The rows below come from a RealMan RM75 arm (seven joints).
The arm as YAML. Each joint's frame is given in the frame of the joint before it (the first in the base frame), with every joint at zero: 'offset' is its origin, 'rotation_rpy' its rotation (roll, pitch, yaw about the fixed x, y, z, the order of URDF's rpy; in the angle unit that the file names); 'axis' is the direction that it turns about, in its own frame. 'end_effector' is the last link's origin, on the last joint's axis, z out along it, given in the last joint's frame.
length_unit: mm
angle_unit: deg
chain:
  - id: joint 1
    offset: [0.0, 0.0, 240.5]
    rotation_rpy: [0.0, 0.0, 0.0]
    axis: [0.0, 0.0, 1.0]
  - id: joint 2
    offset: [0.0, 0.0, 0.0]
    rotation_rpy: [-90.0, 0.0, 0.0]
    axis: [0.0, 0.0, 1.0]
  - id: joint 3
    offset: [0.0, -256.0, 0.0]
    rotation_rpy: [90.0, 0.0, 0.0]
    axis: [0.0, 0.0, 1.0]
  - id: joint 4
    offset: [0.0, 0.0, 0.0]
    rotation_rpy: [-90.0, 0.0, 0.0]
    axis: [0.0, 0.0, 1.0]
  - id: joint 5
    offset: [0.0, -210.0, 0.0]
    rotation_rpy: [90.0, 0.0, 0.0]
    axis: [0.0, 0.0, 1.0]
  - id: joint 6
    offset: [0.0, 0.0, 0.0]
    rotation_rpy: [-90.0, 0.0, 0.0]
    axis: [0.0, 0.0, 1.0]
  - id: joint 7
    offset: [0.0, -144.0, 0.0]
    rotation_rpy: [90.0, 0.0, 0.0]
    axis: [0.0, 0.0, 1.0]
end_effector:
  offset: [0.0, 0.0, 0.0]
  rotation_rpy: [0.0, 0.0, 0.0]
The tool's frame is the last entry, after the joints.
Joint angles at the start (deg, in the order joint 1, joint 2, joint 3, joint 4, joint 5, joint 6, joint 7):
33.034 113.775 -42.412 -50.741 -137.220 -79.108 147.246
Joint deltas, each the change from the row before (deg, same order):
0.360 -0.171 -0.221 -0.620 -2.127 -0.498 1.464
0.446 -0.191 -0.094 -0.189 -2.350 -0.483 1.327
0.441 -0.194 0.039 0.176 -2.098 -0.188 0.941
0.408 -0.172 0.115 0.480 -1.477 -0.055 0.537
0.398 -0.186 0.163 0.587 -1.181 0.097 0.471
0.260 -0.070 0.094 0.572 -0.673 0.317 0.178
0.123 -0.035 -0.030 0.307 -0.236 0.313 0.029
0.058 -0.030 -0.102 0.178 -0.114 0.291 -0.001
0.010 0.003 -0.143 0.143 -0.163 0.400 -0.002
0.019 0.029 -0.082 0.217 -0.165 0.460 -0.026
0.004 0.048 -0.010 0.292 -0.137 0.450 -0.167
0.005 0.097 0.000 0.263 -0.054 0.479 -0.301
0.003 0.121 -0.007 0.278 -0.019 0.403 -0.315
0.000 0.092 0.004 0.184 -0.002 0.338 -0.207
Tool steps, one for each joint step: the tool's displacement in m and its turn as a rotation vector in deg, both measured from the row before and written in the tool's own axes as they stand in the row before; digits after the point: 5 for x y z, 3 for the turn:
-0.00094 -0.00139 -0.00187 1.729 1.101 0.146
0.00002 -0.00226 -0.00114 1.814 1.327 0.284
0.00015 -0.00279 -0.00050 1.654 1.076 0.283
0.00032 -0.00212 0.00033 1.083 0.839 0.252
-0.00006 -0.00193 0.00046 0.874 0.604 0.333
0.00013 -0.00120 0.00119 0.507 0.305 0.199
-0.00023 -0.00049 0.00077 0.255 0.035 0.014
-0.00031 -0.00036 0.00051 0.215 -0.037 -0.059
-0.00016 -0.00063 0.00066 0.318 -0.081 -0.073
-0.00003 -0.00066 0.00095 0.284 -0.100 -0.020
0.00035 -0.00074 0.00119 0.202 -0.072 -0.048
0.00028 -0.00033 0.00137 0.110 -0.137 -0.169
0.00059 -0.00004 0.00157 0.023 -0.056 -0.169
0.00028 -0.00005 0.00110 0.030 -0.102 -0.099

